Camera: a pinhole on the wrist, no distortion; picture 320 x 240 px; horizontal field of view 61.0 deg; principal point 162.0 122.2 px. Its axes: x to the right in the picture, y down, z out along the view. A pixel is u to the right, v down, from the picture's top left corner.
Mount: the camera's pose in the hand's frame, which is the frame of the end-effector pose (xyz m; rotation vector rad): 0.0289 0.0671 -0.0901 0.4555 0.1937 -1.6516
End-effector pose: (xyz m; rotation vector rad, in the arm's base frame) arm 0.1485 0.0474 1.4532 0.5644 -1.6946 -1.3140
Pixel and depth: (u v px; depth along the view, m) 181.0 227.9 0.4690
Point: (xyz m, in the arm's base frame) -0.2337 0.0772 1.3272
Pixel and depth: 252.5 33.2 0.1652
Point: 0.1457 0.0954 1.3942
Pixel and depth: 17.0 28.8 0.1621
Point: 0.1162 0.1599 1.5167
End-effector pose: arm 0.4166 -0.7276 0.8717 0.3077 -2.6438 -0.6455
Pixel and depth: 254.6 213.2 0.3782
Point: 0.2803 -0.8506 0.6167
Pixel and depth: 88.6 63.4 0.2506
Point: 0.4027 -0.6120 0.7424
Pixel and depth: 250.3 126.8 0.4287
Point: 0.3848 -0.8133 0.5486
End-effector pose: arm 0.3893 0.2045 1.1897 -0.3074 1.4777 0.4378
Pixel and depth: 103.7 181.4 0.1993
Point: 0.4804 0.2807 1.1616
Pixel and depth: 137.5 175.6 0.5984
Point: 0.8845 0.3170 1.1788
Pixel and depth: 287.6 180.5 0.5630
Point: 0.8705 0.0015 1.1616
